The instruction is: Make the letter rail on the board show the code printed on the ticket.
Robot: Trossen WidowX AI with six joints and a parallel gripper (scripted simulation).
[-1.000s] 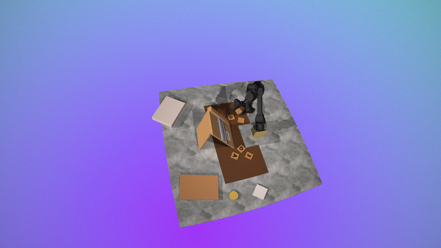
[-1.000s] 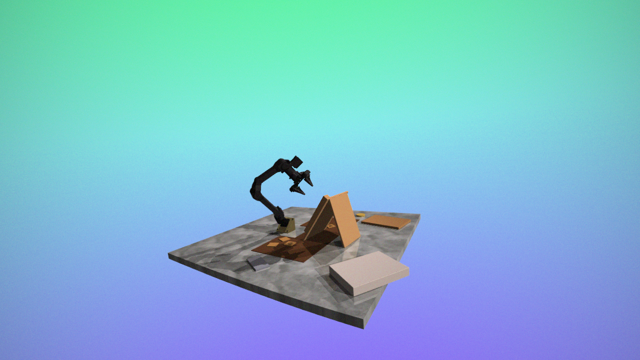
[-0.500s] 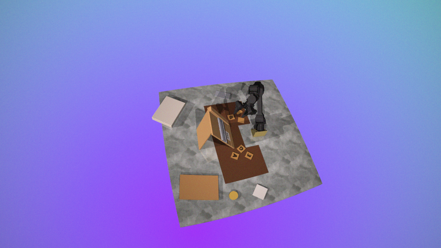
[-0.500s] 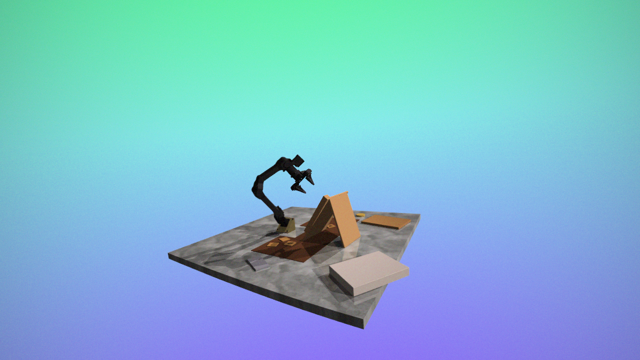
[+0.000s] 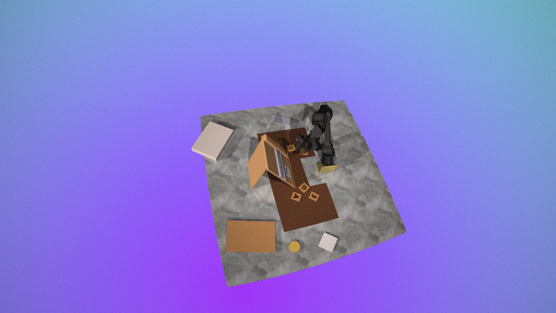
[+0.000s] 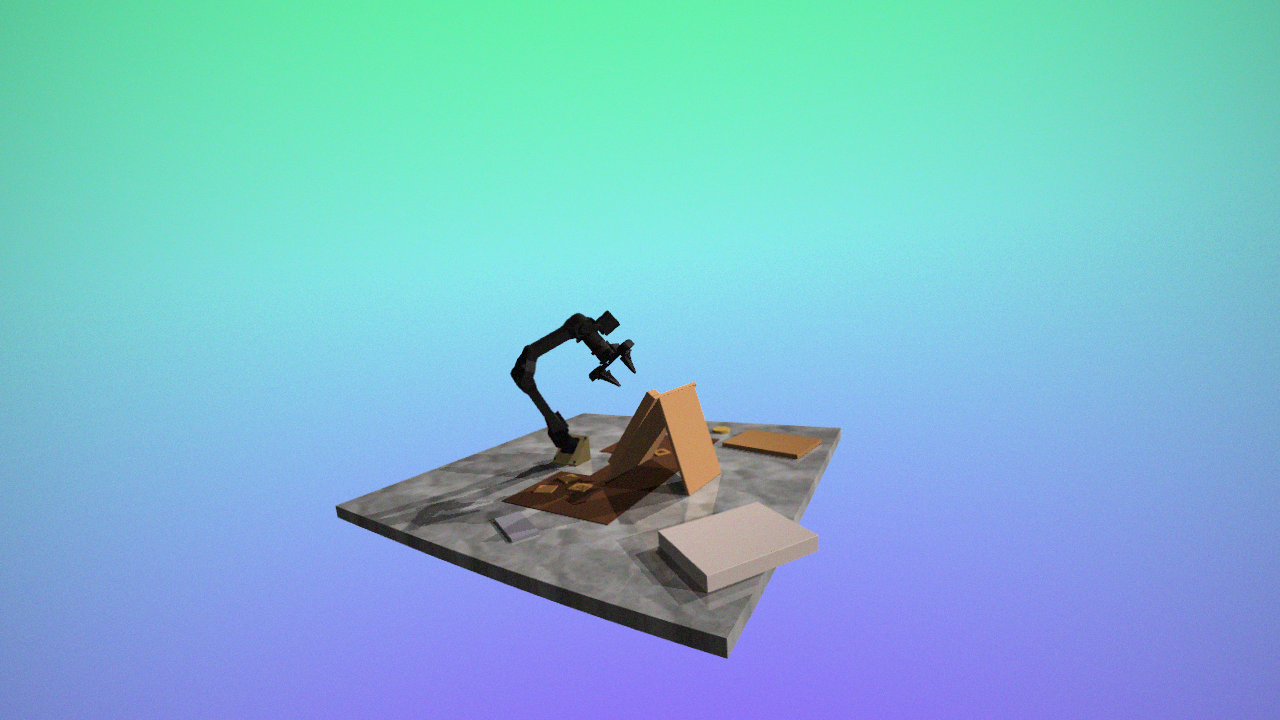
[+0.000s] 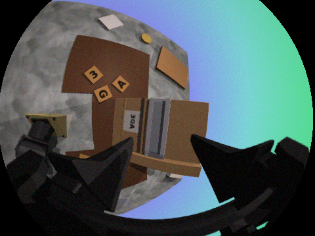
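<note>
The white ticket lies 22 cm below my gripper tip and 5 cm ahead of it. The rest, counted from my gripper tip: grey card 50 cm to the right, 30 cm below, 4 cm behind; then brown mat 30 cm below, 7 cm behind, 1 cm to the right; then yellow disc 49 cm to the left, 29 cm below, 10 cm ahead.
</note>
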